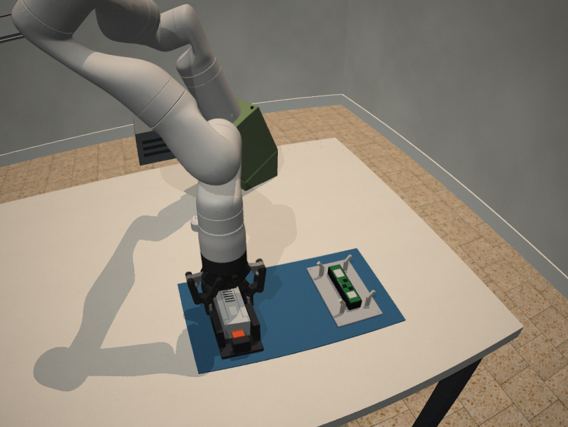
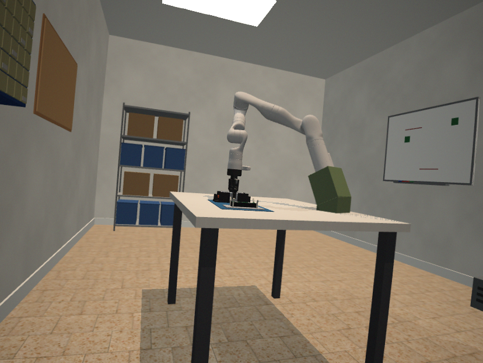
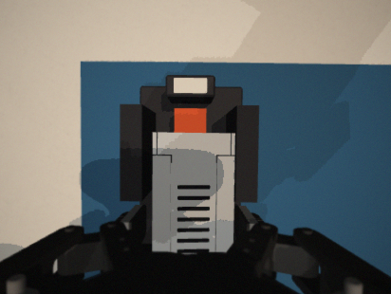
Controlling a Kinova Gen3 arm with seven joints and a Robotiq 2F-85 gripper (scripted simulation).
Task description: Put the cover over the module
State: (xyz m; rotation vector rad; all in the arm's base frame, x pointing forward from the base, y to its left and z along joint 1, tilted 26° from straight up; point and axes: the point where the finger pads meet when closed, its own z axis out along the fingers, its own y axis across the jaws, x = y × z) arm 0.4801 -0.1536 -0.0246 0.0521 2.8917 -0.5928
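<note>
Right now the grey cover is right at my hand.
</note>
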